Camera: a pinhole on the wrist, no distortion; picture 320 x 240 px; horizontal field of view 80.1 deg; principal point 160.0 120.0 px. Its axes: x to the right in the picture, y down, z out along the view. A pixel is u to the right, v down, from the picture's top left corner.
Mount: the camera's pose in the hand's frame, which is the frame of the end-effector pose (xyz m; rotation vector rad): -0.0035 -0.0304 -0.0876 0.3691 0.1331 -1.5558
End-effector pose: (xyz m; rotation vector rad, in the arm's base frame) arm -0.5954 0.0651 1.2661 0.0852 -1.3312 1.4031
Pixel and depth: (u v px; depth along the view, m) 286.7 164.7 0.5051
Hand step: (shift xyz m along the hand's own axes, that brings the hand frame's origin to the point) 0.0463 -0.5109 0.2983
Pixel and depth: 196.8 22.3 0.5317
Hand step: -0.3497 -0.2872 0.3390
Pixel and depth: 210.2 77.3 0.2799
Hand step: -0.1054 -0.1864 0.1426
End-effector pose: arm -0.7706 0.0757 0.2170 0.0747 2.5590 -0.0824
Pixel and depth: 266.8 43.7 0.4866
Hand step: -0.2625 -0.4367 0.2547
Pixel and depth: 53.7 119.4 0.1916
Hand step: -0.0346 0.0112 0.1256
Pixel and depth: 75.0 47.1 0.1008
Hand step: -0.0575 -0.0182 0.0154
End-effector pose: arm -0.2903 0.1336 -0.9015 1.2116 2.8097 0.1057
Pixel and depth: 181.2 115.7 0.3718
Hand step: -0.0658 -0.1859 0.2470
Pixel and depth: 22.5 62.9 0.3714
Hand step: -0.1741 0.1110 0.3286
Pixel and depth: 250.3 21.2 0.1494
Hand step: -0.1008 -0.1424 0.0190
